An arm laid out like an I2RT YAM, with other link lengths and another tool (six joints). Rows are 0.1 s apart.
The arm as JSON. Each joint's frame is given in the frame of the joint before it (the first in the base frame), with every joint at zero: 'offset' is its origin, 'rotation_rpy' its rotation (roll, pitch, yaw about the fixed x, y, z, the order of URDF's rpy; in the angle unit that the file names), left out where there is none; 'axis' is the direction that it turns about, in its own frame. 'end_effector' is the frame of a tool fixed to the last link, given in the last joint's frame.
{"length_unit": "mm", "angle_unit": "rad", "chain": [
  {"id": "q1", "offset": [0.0, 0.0, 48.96], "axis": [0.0, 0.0, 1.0]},
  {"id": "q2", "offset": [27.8, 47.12, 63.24], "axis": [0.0, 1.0, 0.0]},
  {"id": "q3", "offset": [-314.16, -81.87, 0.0], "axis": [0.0, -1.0, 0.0]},
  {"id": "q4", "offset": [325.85, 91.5, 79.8], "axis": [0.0, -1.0, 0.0]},
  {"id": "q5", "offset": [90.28, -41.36, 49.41], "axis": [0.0, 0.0, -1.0]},
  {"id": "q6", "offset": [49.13, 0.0, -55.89], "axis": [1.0, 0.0, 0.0]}
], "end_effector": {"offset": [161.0, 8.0, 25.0], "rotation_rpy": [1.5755, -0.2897, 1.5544]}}
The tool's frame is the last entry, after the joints.
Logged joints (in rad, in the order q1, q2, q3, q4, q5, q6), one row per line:
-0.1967, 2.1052, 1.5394, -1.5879, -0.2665, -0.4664
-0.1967, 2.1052, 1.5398, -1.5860, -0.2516, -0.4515
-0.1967, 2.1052, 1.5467, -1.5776, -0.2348, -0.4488
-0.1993, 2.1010, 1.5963, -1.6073, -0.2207, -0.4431
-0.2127, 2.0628, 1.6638, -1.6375, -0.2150, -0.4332
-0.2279, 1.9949, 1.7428, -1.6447, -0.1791, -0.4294
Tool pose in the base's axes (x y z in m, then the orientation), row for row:
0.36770, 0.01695, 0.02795, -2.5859, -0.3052, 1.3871
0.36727, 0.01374, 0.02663, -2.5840, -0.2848, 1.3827
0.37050, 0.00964, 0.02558, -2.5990, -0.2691, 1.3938
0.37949, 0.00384, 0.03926, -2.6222, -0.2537, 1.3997
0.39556, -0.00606, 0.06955, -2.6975, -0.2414, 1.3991
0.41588, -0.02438, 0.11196, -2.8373, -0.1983, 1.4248
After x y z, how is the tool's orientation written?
As angles about the fixed x, y, z axes (roll, pitch, yaw), in radians.
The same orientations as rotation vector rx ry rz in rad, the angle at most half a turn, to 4 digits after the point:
-1.8676, -1.6964, 0.1615
-1.8830, -1.6931, 0.1823
-1.8948, -1.7112, 0.1907
-1.9164, -1.7279, 0.1898
-1.9781, -1.7593, 0.1391
-2.0779, -1.8508, 0.0694

